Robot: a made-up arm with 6 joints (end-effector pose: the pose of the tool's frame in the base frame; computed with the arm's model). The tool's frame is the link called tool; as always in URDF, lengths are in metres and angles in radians.
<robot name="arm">
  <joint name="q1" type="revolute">
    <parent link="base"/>
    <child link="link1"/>
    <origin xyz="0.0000 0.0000 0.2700" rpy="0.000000 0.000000 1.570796"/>
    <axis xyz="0 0 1"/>
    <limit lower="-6.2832" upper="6.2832" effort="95" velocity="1.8"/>
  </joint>
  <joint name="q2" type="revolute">
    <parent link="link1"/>
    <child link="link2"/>
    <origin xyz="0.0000 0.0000 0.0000" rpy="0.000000 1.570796 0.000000"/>
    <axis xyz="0 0 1"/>
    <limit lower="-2.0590" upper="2.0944" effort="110" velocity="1.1"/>
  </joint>
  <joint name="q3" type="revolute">
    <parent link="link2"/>
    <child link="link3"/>
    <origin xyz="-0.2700 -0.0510 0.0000" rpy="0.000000 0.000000 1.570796"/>
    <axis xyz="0 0 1"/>
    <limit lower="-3.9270" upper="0.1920" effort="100" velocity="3"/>
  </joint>
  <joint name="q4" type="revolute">
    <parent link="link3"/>
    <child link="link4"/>
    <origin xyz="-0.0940 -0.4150 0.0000" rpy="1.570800 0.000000 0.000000"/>
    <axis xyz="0 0 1"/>
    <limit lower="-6.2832" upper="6.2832" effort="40" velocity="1.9"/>
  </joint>
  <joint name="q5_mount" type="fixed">
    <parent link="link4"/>
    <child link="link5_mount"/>
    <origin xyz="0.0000 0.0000 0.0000"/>
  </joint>
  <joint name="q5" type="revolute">
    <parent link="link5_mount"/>
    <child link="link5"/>
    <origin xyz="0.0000 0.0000 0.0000" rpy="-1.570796 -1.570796 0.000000"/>
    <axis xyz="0 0 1"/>
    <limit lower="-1.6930" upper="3.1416" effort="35" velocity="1.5"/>
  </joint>
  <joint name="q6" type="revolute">
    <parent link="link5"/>
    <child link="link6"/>
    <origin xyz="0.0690 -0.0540 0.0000" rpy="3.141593 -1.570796 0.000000"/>
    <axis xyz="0 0 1"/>
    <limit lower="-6.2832" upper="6.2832" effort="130" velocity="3.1"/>
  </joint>
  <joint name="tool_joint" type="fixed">
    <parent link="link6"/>
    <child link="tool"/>
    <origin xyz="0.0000 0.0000 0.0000" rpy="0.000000 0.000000 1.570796"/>
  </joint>
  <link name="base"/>
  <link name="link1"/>
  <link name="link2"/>
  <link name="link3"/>
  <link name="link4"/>
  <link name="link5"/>
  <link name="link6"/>
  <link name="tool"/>
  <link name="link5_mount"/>
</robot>
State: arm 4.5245 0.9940 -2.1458 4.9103 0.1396 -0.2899
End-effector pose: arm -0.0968 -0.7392 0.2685 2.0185 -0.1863 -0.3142
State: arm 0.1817 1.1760 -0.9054 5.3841 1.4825 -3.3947
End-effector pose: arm 0.2000 -0.0142 -0.1453 1.0536 -1.0815 0.4958
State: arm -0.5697 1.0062 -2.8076 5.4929 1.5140 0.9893
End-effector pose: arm 0.5683 -0.4195 0.5259 1.6240 -1.7267 0.5424
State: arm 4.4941 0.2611 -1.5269 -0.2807 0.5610 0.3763
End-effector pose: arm -0.1337 -0.6144 0.4648 1.3532 -2.0661 0.4978
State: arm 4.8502 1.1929 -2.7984 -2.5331 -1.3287 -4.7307
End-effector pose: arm 0.1342 -0.6353 0.3638 2.7701 0.1254 0.8954
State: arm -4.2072 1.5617 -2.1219 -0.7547 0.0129 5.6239
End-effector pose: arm -0.3418 0.5428 -0.1186 0.4940 -2.8281 -0.7713
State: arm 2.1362 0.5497 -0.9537 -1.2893 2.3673 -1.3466
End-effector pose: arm -0.1478 0.3887 0.1301 -0.3955 0.8983 -0.8283
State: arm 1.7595 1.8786 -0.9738 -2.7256 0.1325 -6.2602
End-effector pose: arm 0.0032 -0.1123 -0.2054 1.6527 -2.0736 1.0072
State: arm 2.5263 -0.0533 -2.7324 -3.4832 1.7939 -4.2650
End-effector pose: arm -0.0448 -0.0009 1.0251 -0.0463 1.6713 -1.5530
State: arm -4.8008 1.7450 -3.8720 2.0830 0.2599 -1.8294
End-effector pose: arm 0.0862 0.6321 0.5001 -0.6439 -0.7213 -1.1897
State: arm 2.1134 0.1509 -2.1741 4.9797 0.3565 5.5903
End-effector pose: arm -0.2776 0.4109 0.8380 -0.4072 1.7269 2.4871
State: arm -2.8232 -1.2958 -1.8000 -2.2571 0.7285 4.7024
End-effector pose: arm 0.3030 0.1045 0.8988 0.1261 0.9596 2.6000
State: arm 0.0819 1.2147 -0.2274 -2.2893 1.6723 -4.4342
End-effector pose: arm -0.0311 -0.0585 -0.0572 1.7516 1.1295 0.0556
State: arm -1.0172 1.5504 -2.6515 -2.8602 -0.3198 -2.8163
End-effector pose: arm 0.3827 -0.5807 0.0360 1.9918 -1.9976 1.1805
